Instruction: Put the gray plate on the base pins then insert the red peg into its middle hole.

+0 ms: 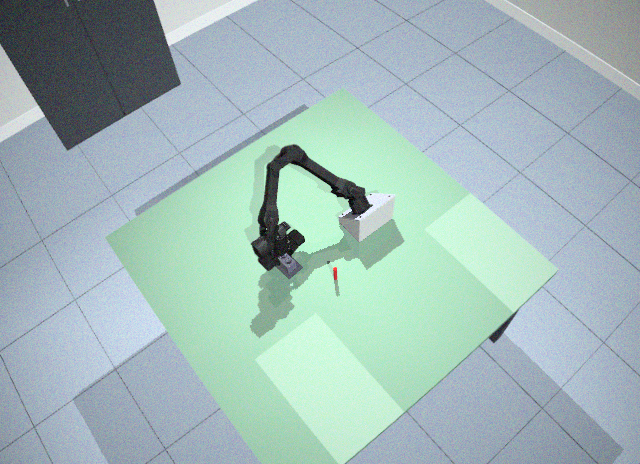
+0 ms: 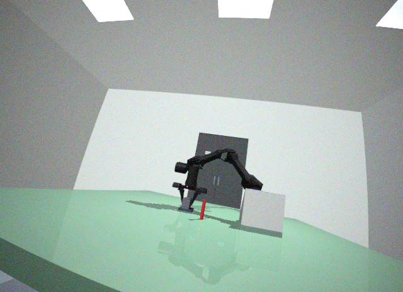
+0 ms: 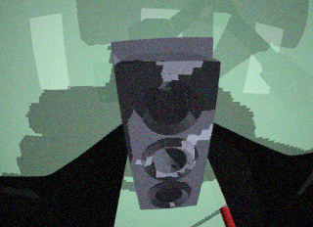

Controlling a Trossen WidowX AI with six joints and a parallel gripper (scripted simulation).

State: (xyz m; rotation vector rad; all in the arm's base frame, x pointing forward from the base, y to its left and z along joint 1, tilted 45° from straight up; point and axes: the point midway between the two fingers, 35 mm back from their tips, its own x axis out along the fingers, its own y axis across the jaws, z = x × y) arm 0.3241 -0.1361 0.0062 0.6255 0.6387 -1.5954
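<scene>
Now: the gray plate 20 mm above my gripper tip. From my gripper tip the other things lie so: red peg: 90 mm behind, 190 mm to the left, 10 mm above.
</scene>
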